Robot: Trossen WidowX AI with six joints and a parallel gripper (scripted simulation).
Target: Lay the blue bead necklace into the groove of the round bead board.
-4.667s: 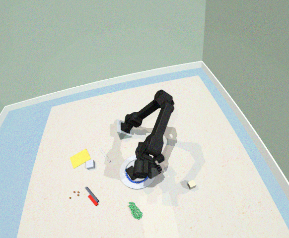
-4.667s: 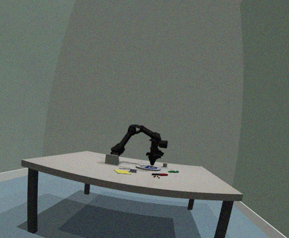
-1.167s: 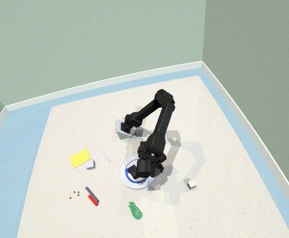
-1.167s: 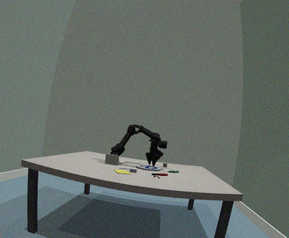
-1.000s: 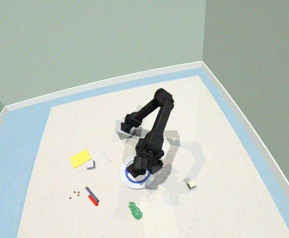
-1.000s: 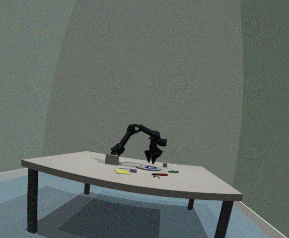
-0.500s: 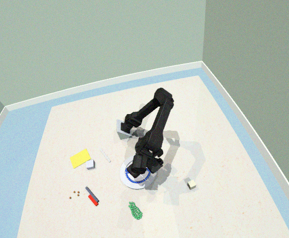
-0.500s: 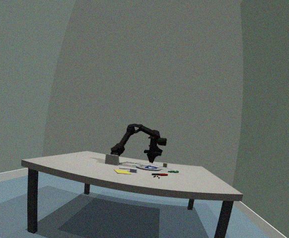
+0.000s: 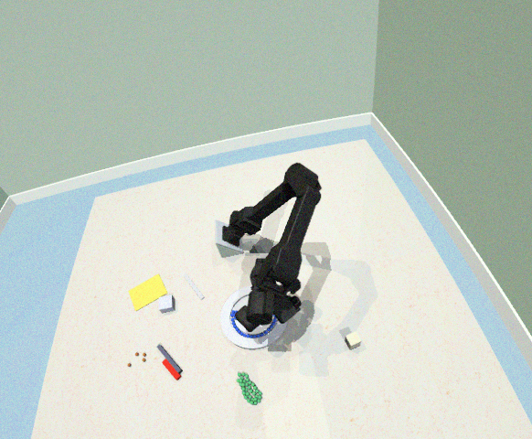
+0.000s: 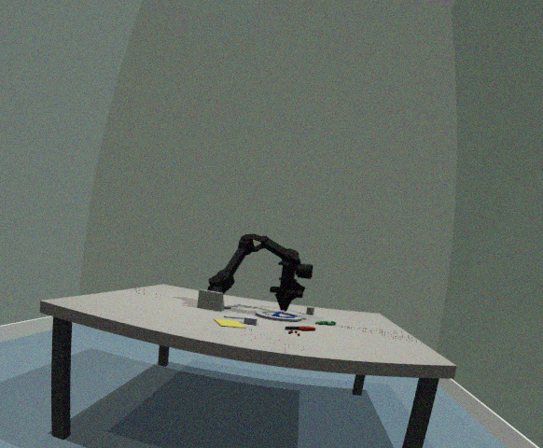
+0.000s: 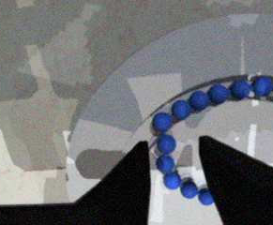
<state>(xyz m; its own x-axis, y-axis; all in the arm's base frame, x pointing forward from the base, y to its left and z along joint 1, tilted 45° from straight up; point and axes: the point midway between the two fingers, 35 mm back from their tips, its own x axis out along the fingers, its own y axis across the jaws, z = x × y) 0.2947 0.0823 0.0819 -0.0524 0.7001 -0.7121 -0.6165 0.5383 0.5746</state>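
Right now my gripper tip is 10 mm past the round bead board, 50 mm to the left of it and 20 mm above it. Round my gripper tip: grey tool: 110 mm ahead, 300 mm to the right, 20 mm below; cream cube: 110 mm ahead, 200 mm to the left, 10 mm below; stick: 140 mm behind, 250 mm to the right, 20 mm below.
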